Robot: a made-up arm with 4 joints. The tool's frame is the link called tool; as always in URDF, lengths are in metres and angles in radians. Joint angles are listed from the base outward.
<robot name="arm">
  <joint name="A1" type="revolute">
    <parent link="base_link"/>
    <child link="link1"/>
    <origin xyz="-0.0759 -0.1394 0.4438" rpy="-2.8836 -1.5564 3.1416"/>
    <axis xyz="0 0 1"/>
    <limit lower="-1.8" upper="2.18"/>
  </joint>
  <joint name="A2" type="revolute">
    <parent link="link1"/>
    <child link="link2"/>
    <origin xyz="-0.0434 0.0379 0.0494" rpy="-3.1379 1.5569 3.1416"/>
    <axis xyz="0 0 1"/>
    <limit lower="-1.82" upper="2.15"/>
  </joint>
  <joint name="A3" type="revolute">
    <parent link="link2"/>
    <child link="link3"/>
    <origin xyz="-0.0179 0.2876 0.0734" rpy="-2.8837 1.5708 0"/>
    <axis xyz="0 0 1"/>
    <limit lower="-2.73" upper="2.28"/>
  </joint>
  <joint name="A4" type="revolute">
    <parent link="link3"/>
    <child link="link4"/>
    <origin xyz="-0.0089 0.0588 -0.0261" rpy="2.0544 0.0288 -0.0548"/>
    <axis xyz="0 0 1"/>
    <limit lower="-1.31" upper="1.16"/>
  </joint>
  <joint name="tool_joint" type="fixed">
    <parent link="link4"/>
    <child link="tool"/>
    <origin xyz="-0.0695 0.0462 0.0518" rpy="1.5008 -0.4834 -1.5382"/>
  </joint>
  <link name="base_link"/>
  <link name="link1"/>
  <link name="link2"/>
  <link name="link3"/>
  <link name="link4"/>
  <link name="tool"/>
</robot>
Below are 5 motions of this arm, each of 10 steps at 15 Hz.
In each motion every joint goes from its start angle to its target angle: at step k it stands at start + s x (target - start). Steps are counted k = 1, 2, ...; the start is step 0. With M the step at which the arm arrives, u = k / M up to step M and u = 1 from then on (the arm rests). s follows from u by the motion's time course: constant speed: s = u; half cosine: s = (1 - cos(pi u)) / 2; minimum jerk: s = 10 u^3 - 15 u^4 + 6 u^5.
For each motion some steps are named. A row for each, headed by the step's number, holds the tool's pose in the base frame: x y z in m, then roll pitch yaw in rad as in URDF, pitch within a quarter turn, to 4 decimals.
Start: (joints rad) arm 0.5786 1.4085 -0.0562 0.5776
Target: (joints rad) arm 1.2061 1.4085 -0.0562 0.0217
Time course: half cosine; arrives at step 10
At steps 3, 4, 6, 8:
3: -0.4073 -0.0670 0.4748 -0.1271 1.0396 1.2042
4: -0.4119 -0.0690 0.4633 -0.2554 1.0405 1.1276
6: -0.4209 -0.0773 0.4380 -0.5210 1.0351 0.9892
8: -0.4269 -0.0879 0.4185 -0.7142 1.0300 0.9094

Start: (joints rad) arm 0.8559 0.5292 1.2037 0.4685
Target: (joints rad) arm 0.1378 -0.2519 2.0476 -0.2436
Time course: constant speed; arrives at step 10
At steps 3, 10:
3: -0.2858 0.1639 0.2409 -1.9730 -0.0677 0.0710
10: -0.1424 0.2218 0.3796 -2.2830 0.0521 -0.0701

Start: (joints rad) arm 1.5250 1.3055 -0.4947 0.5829
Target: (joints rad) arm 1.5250 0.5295 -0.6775 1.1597
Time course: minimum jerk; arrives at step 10
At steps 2, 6, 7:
2: -0.3419 -0.0935 0.3284 -1.7308 1.1677 -0.8372
6: -0.2493 -0.0875 0.2452 -1.1706 1.0498 -0.7284
7: -0.2220 -0.0868 0.2329 -1.0225 1.0424 -0.6875

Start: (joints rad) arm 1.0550 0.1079 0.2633 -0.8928
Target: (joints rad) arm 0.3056 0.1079 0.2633 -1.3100
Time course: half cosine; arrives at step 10
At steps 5, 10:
5: -0.2591 0.1113 0.2421 -1.7500 -0.4033 1.0821
10: -0.2687 0.1531 0.3481 -1.6738 -0.6761 1.1577

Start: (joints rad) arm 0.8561 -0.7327 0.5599 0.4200
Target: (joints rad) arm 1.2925 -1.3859 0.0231 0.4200
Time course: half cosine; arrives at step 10
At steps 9, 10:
9: 0.1036 0.0505 0.4069 0.1960 -0.9135 -1.3477
10: 0.1034 0.0487 0.4094 0.2281 -0.9246 -1.3653

